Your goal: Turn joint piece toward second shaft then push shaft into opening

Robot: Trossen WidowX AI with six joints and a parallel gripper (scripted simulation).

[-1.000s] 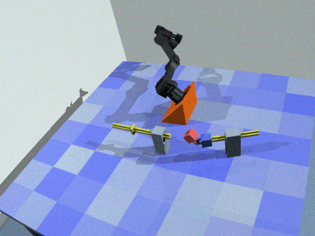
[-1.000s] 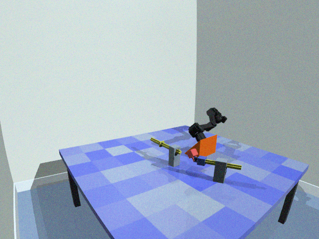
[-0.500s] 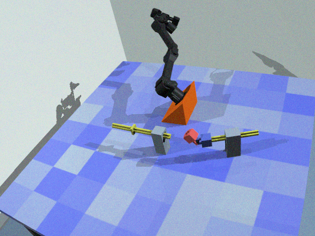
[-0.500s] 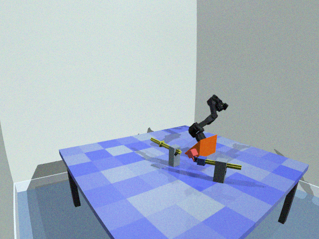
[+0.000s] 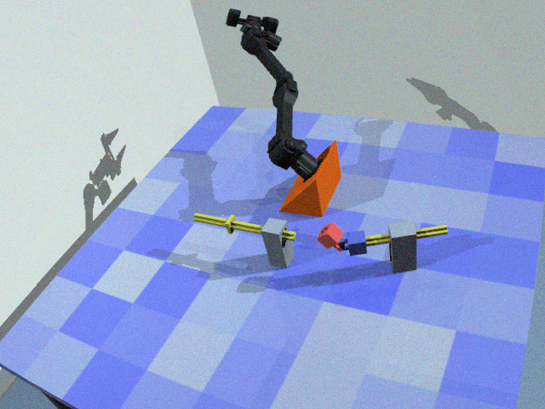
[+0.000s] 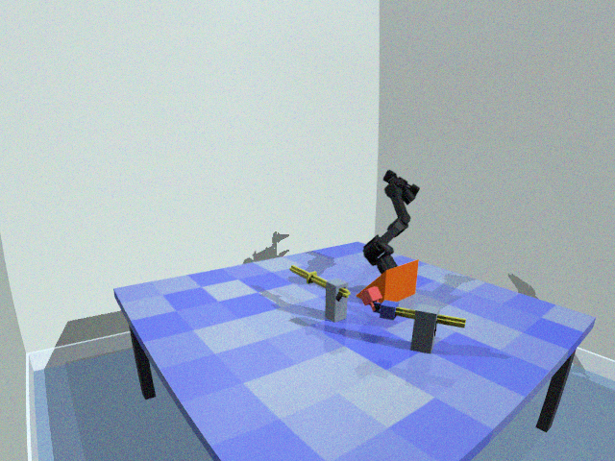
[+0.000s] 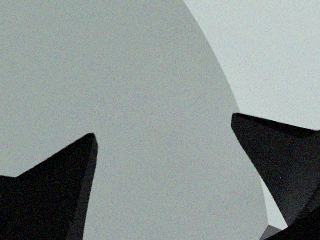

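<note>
The red square joint piece lies 85 cm ahead of my gripper tip, 60 cm to the left of it and 22 cm below it.
</note>
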